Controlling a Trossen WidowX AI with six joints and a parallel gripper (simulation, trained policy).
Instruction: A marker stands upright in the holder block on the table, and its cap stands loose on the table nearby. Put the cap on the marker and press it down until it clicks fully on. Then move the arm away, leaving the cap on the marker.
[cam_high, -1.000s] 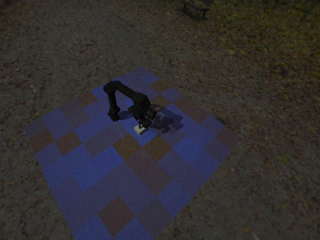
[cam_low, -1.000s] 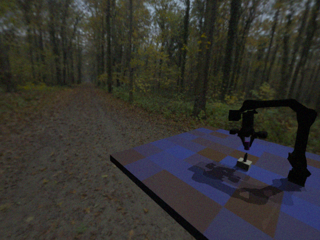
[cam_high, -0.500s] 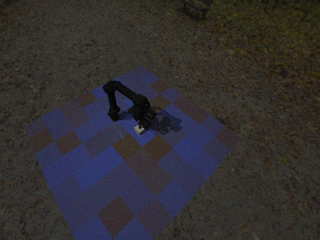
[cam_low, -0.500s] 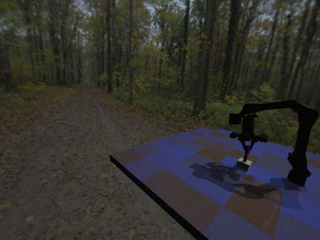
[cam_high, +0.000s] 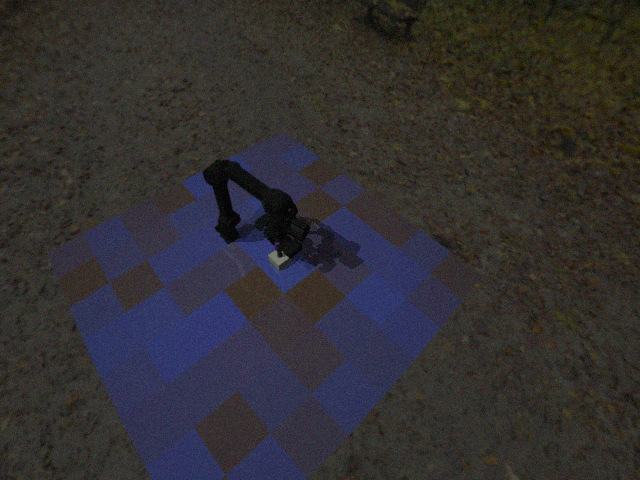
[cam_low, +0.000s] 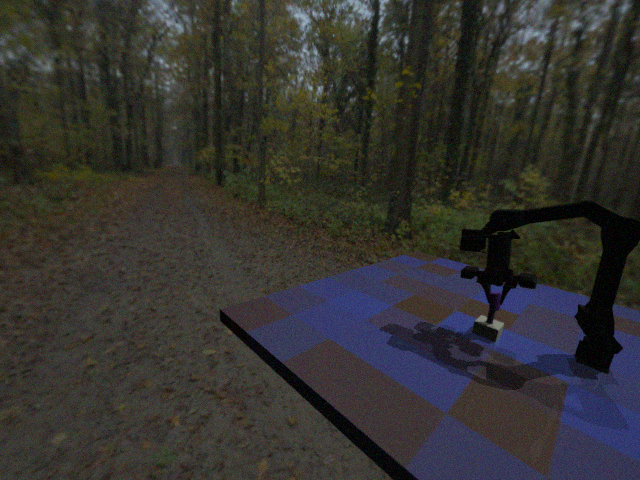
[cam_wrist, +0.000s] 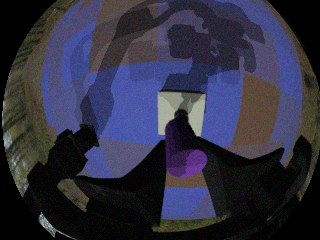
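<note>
The dark marker lies 30 mm below my gripper tip and 10 mm to the left of it. Round my gripper tip: purple cap (10 mm above); holder block (80 mm below, 10 mm to the left).
</note>
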